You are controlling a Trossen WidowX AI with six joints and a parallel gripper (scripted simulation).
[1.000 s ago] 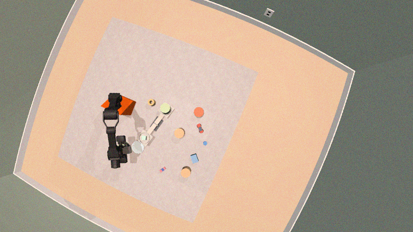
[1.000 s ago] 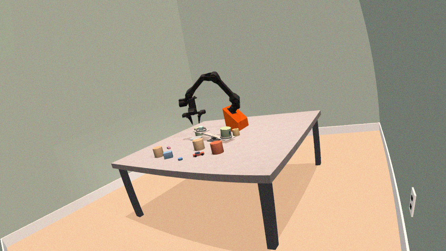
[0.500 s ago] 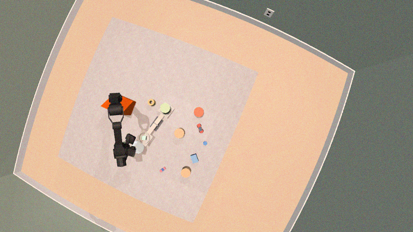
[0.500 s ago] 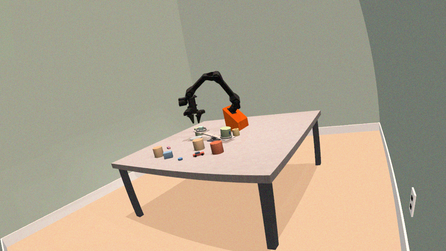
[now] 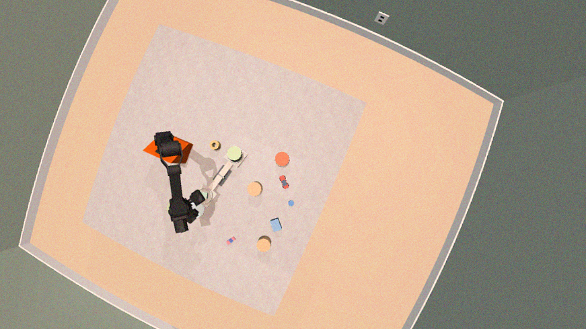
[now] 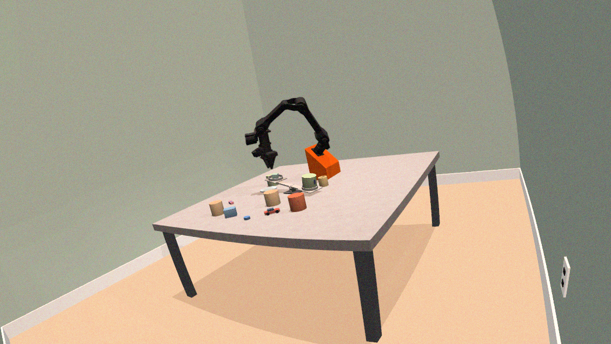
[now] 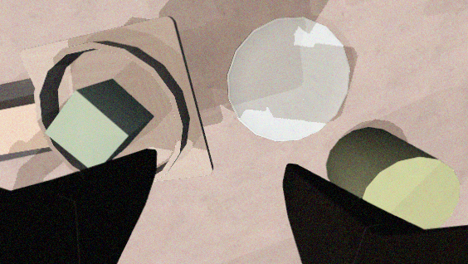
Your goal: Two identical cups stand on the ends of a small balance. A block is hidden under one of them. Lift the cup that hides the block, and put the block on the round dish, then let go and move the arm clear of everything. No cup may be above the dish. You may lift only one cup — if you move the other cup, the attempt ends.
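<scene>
The green block is 30 mm ahead of my gripper tip, 50 mm to the left of it and 40 mm below it. From my gripper tip the other things lie so: yellow ring (50 mm behind, 300 mm to the left, 100 mm below); white round dish (10 mm behind, 60 mm to the right, 120 mm below); pink piece (240 mm ahead, 120 mm to the right, 120 mm below).
</scene>
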